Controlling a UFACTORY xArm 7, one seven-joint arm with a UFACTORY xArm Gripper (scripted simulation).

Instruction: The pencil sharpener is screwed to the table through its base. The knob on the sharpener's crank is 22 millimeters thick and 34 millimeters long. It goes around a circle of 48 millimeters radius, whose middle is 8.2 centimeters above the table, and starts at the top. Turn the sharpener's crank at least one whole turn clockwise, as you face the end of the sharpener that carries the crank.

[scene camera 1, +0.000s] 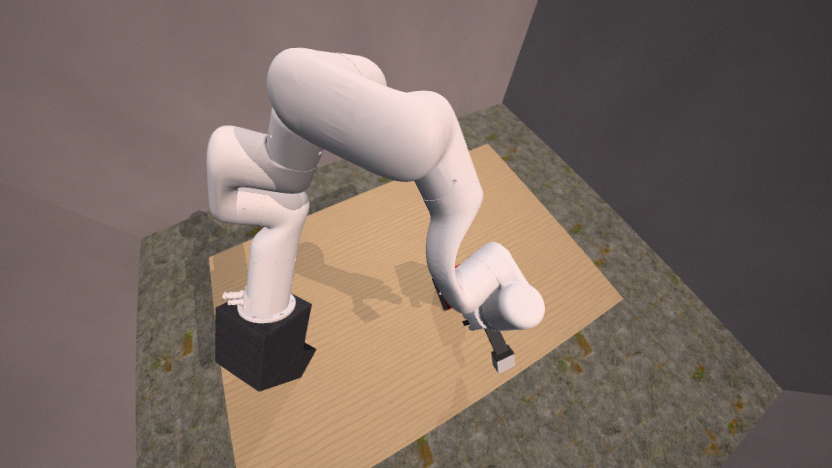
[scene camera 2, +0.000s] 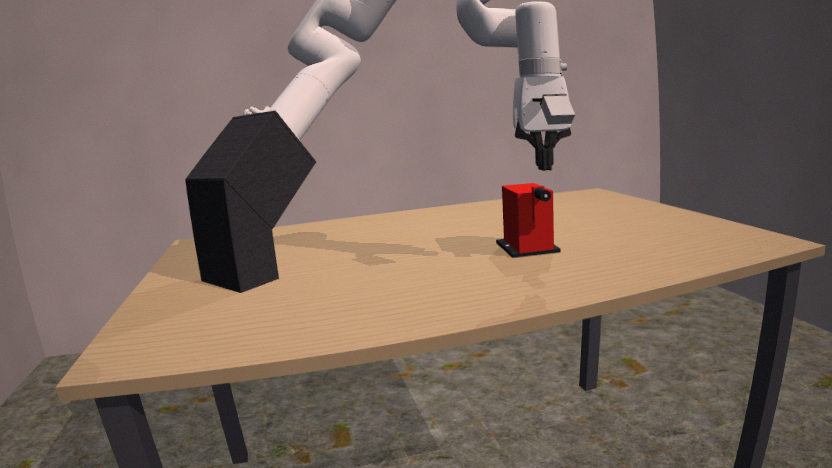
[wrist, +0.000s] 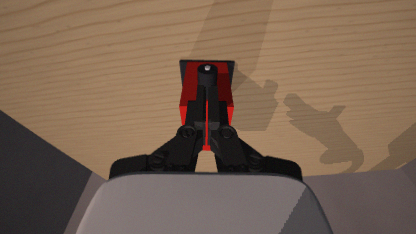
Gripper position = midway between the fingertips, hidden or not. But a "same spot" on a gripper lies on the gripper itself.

Labels:
my gripper: scene camera 1 475, 318; scene camera 2; wrist
same spot on my gripper: (scene camera 2: 543, 153) = (wrist: 217, 111)

